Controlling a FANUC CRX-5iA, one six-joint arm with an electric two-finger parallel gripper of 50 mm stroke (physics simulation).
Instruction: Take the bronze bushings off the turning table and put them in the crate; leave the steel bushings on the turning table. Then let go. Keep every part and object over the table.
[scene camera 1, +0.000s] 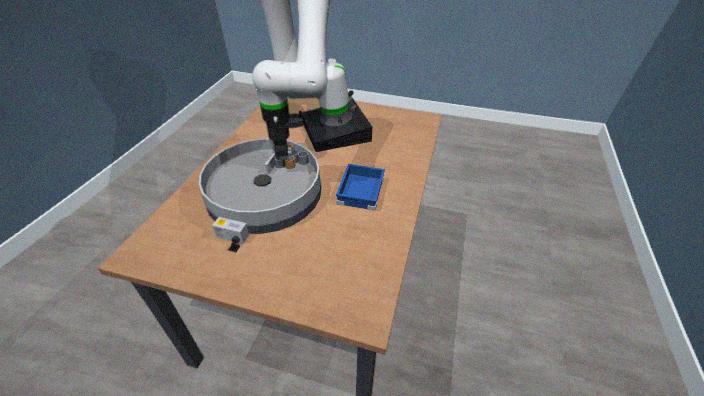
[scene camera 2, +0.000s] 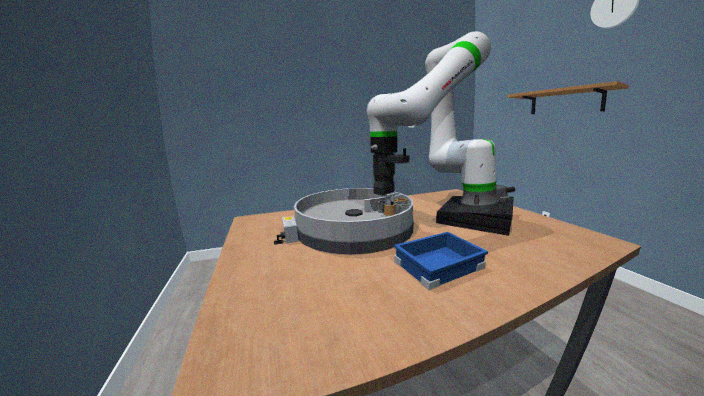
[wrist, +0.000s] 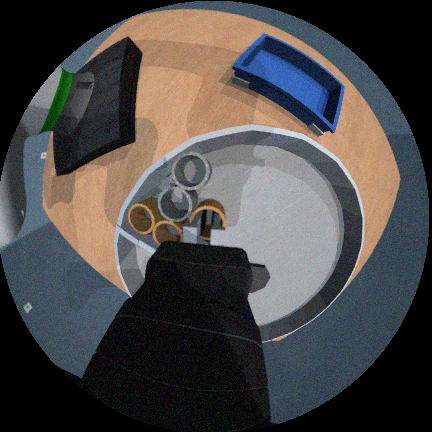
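Blue crate (scene camera 1: 360, 186). Wrist view too: blue crate (wrist: 271, 67). My gripper (scene camera 2: 389, 211). Also in the wrist view: my gripper (wrist: 209, 215).
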